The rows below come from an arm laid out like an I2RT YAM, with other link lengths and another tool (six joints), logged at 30 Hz.
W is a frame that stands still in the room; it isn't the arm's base.
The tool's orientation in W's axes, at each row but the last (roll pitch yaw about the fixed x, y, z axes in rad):
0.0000, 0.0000, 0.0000
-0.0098, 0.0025, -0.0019
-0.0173, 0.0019, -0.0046
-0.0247, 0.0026, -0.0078
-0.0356, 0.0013, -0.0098
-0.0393, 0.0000, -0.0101
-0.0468, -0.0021, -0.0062
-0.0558, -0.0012, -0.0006
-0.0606, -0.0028, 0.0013
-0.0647, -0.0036, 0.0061
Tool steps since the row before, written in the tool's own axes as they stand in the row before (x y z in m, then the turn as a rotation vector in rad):
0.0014, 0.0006, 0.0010, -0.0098, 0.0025, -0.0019
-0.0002, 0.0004, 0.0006, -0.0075, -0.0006, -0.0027
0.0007, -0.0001, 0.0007, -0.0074, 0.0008, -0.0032
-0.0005, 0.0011, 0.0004, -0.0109, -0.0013, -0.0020
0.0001, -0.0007, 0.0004, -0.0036, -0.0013, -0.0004
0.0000, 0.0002, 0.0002, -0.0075, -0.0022, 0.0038
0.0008, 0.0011, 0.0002, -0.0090, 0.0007, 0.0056
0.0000, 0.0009, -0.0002, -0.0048, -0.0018, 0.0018
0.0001, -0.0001, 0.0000, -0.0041, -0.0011, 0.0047
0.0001, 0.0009, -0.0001, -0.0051, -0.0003, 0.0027
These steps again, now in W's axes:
0.0014, 0.0006, 0.0010, -0.0098, 0.0025, -0.0019
-0.0002, 0.0004, 0.0006, -0.0075, -0.0006, -0.0027
0.0007, -0.0001, 0.0007, -0.0074, 0.0008, -0.0032
-0.0005, 0.0011, 0.0004, -0.0109, -0.0013, -0.0019
0.0001, -0.0007, 0.0004, -0.0036, -0.0013, -0.0003
0.0000, 0.0002, 0.0002, -0.0075, -0.0020, 0.0039
0.0008, 0.0011, 0.0001, -0.0090, 0.0010, 0.0055
0.0000, 0.0009, -0.0002, -0.0048, -0.0017, 0.0019
0.0001, -0.0001, 0.0000, -0.0041, -0.0008, 0.0047
0.0001, 0.0009, -0.0002, -0.0051, -0.0002, 0.0027

